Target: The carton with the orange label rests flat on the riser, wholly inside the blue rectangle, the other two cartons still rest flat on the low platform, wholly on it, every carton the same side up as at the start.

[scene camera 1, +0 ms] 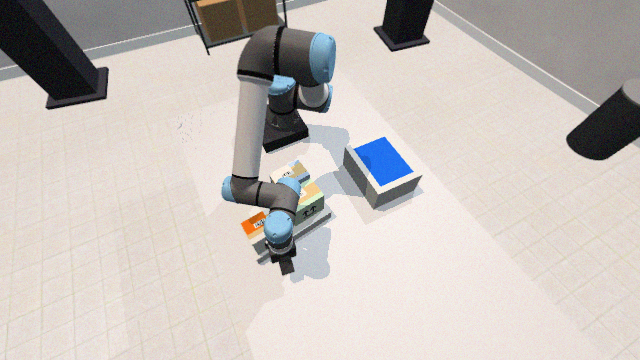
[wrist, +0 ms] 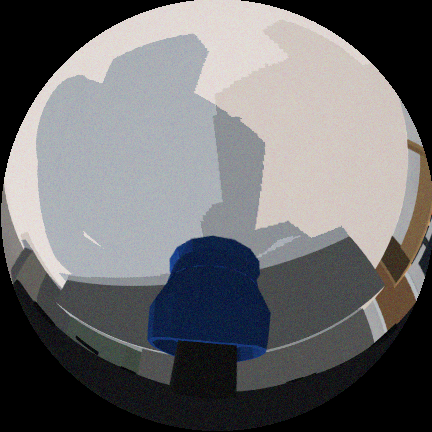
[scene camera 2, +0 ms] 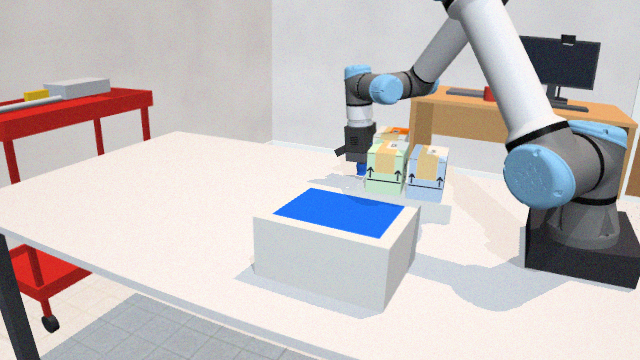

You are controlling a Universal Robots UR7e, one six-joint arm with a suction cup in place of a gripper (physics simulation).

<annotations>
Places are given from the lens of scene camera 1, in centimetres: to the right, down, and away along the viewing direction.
riser (scene camera 1: 383, 172): 24, -3, 107
low platform (scene camera 1: 239, 213): -30, 13, 106
</annotations>
